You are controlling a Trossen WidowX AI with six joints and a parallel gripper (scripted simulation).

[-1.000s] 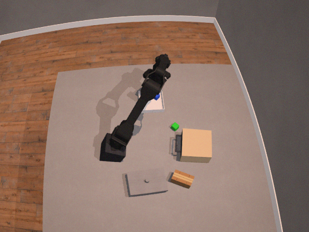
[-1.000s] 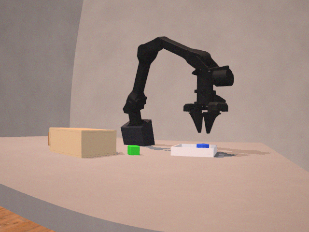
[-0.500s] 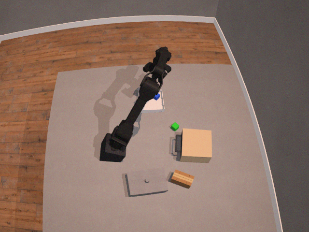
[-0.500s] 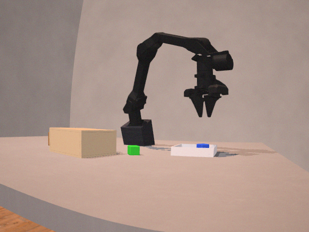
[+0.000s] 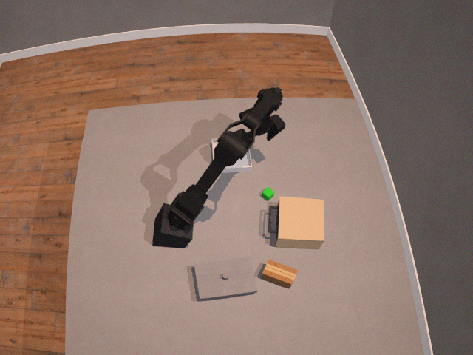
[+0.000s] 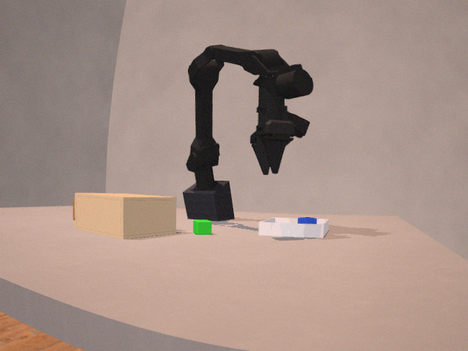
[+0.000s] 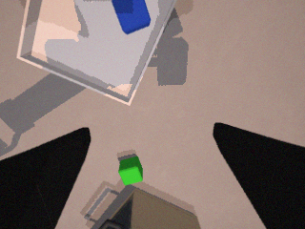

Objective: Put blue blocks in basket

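Right now the knobbed lid is 430 mm to the right of my hand, 240 mm behind it and 120 mm below it. Round my hand: green block: 150 mm below, 140 mm to the right; white basket: 160 mm below, 80 mm behind, 60 mm to the left; tan drawer cabinet: 310 mm to the right, 130 mm below, 80 mm ahead.
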